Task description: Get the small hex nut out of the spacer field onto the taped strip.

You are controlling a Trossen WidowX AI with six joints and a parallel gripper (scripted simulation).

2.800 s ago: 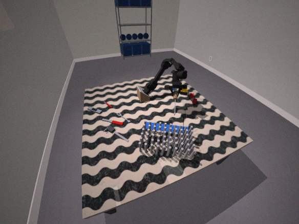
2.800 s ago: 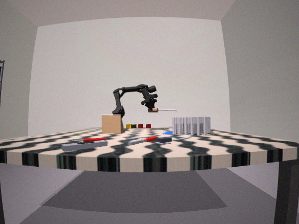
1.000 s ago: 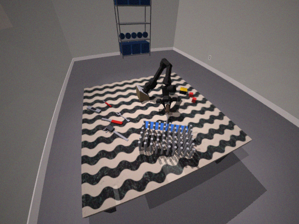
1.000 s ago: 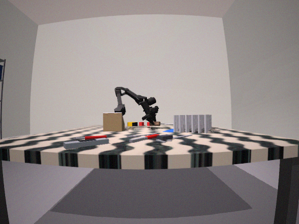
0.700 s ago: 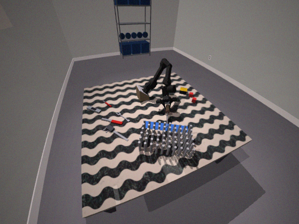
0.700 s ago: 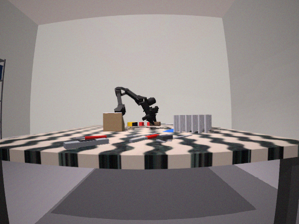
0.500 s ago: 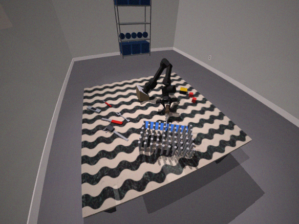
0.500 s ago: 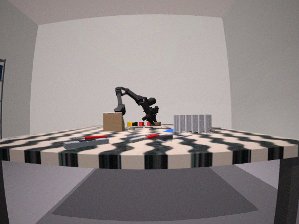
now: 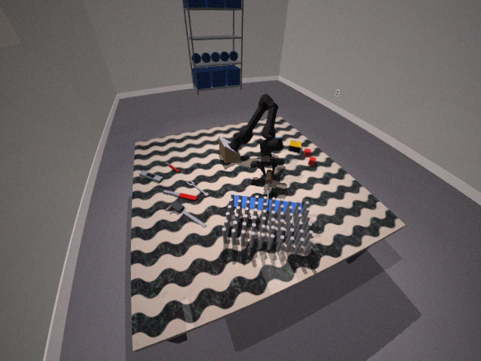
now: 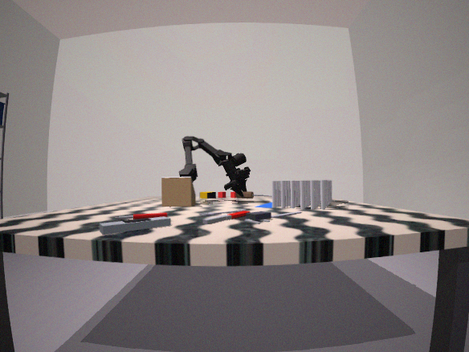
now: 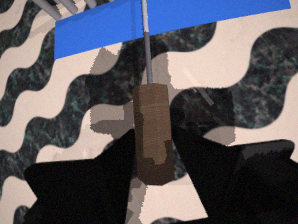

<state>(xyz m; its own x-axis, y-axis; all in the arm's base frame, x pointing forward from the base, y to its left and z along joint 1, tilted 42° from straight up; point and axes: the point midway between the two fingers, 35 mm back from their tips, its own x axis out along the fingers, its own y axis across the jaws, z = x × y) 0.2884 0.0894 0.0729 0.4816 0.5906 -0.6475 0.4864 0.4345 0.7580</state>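
Right now the blue taped strip is 150 mm ahead of my gripper tip, 90 mm to the right of it and 40 mm below it. Round my gripper tip: thin hook tool 90 mm ahead, 50 mm to the right; then small wrench 90 mm behind, 400 mm to the right, 30 mm below; then yellow block 240 mm behind, 350 mm to the left, 20 mm below.
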